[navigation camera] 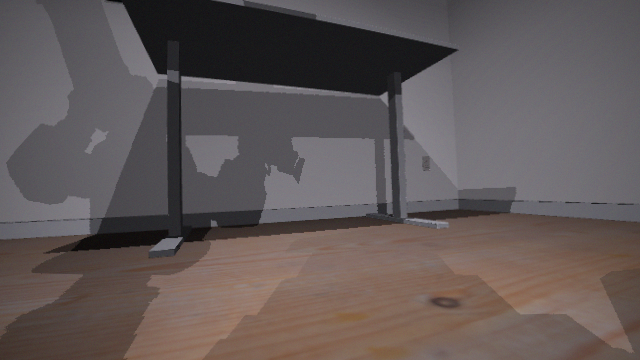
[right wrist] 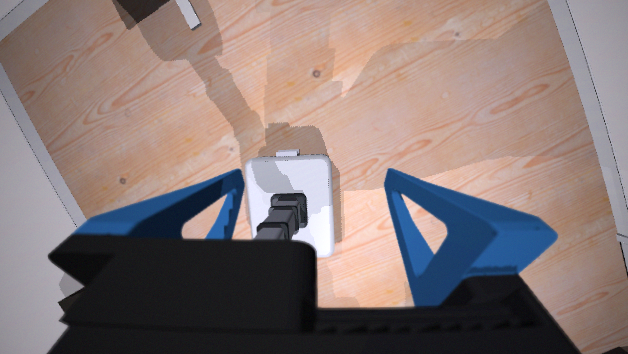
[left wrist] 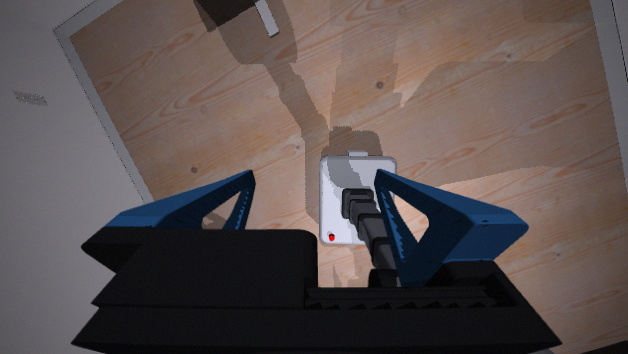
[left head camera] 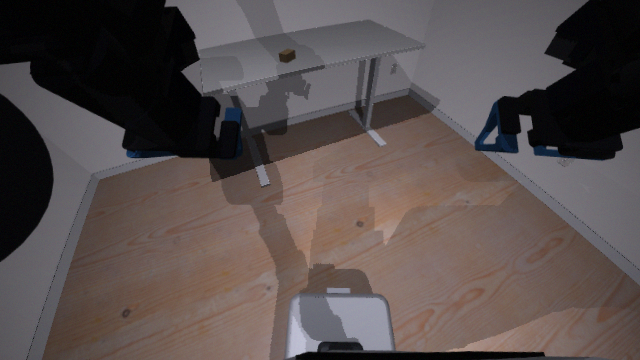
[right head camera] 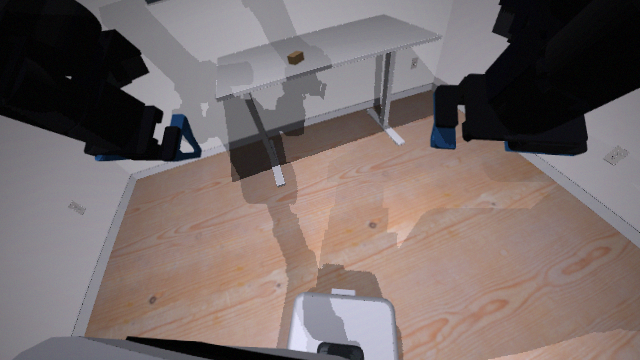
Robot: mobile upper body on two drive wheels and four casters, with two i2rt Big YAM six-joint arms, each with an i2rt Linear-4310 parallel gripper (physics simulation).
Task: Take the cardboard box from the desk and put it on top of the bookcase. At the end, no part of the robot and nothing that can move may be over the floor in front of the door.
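Frame: origin at the left arm's base, x ahead, y left, z up, level; centimetres.
Seen in the pictures: left gripper, fingertip midpoint: (left wrist: 314, 176) (left head camera: 211, 151) (right head camera: 176, 153); right gripper, fingertip midpoint: (right wrist: 314, 176) (left head camera: 505, 148) (right head camera: 468, 144).
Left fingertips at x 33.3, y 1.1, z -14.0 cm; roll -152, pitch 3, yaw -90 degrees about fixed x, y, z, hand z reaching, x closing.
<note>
A point is followed by its place in that frame.
The small brown cardboard box (left head camera: 287, 55) {z -41.8, x 149.8, y 7.7 cm} (right head camera: 295, 57) {z -41.8, x 149.8, y 7.6 cm} sits on the grey desk (left head camera: 360, 40) {z -46.0, x 187.6, y -42.0 cm} (right head camera: 370, 36) {z -46.0, x 188.4, y -41.1 cm} (navigation camera: 300, 50) {z -48.5, x 169.2, y -5.4 cm}, near its front edge and left of its middle. The box does not show in the navigation camera, where the desk's dark underside is seen. My left gripper (left head camera: 184, 156) (right head camera: 145, 157) (left wrist: 314, 176) {z -14.0, x 33.3, y 1.1 cm} is open and empty, in the air in front of the desk at the left. My right gripper (left head camera: 525, 150) (right head camera: 480, 145) {z -14.0, x 33.3, y -44.7 cm} (right wrist: 314, 176) {z -14.0, x 33.3, y -44.7 cm} is open and empty, in the air at the right. Both are well apart from the box. The bookcase and the door do not show.
Two desk legs (left head camera: 371, 95) {z -99.3, x 202.6, y -59.9 cm} (navigation camera: 174, 150) {z -99.8, x 151.5, y 51.3 cm} stand on long feet on the wooden floor (left head camera: 200, 260) {z -141.0, x 55.5, y 75.8 cm} (navigation camera: 300, 300) {z -141.0, x 87.5, y -14.3 cm}. Walls stand behind the desk and at both sides. My white base (left head camera: 345, 320) {z -115.0, x 19.4, y -25.5 cm} (right head camera: 350, 320) {z -115.0, x 20.5, y -26.8 cm} (left wrist: 332, 180) {z -115.0, x 15.8, y -5.4 cm} (right wrist: 317, 180) {z -115.0, x 17.5, y -40.1 cm} is at the bottom of the head views. Arm shadows cross the desk.
</note>
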